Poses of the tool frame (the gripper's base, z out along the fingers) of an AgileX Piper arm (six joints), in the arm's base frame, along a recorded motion.
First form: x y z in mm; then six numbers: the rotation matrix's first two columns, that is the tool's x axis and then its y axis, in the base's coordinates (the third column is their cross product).
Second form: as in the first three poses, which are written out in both.
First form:
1: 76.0 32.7 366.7 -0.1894 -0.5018 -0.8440 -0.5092 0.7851 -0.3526
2: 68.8 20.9 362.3 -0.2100 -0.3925 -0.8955 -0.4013 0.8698 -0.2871
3: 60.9 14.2 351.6 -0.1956 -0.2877 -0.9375 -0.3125 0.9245 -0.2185
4: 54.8 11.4 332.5 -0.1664 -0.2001 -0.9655 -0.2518 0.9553 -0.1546
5: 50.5 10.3 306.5 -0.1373 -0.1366 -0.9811 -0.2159 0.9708 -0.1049
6: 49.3 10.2 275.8 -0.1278 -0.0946 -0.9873 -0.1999 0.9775 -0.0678
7: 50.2 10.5 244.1 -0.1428 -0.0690 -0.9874 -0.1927 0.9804 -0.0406
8: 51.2 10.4 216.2 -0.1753 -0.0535 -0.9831 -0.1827 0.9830 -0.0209
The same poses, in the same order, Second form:
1: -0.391 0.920 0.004 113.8 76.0 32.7 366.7
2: -0.312 0.950 0.005 109.9 68.8 20.9 362.3
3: -0.243 0.970 0.013 105.7 60.9 14.2 351.6
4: -0.190 0.981 0.026 102.1 54.8 11.4 332.5
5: -0.153 0.987 0.040 99.5 50.5 10.3 306.5
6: -0.130 0.990 0.053 98.5 49.3 10.2 275.8
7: -0.114 0.992 0.063 99.1 50.2 10.5 244.1
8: -0.100 0.993 0.066 100.8 51.2 10.4 216.2
